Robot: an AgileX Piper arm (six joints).
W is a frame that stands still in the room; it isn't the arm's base.
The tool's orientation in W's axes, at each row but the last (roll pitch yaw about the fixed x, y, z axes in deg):
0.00, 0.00, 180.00
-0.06, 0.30, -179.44
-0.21, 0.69, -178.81
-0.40, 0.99, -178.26
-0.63, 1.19, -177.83
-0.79, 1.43, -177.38
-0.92, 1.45, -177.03
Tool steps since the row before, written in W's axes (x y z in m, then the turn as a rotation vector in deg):
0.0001, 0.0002, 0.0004, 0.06, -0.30, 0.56
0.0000, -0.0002, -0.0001, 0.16, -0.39, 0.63
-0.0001, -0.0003, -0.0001, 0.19, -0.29, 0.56
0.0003, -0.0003, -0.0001, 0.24, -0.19, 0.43
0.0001, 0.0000, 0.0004, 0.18, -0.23, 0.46
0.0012, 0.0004, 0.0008, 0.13, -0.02, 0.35
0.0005, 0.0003, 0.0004, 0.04, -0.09, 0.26
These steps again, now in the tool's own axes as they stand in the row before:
-0.0001, -0.0002, 0.0004, -0.06, 0.30, 0.56
0.0000, 0.0002, -0.0001, -0.16, 0.39, 0.63
0.0001, 0.0003, -0.0001, -0.19, 0.29, 0.56
-0.0003, 0.0003, -0.0001, -0.24, 0.19, 0.43
-0.0001, 0.0000, 0.0004, -0.18, 0.23, 0.46
-0.0012, -0.0004, 0.0008, -0.14, 0.02, 0.35
-0.0005, -0.0003, 0.0004, -0.04, 0.09, 0.26

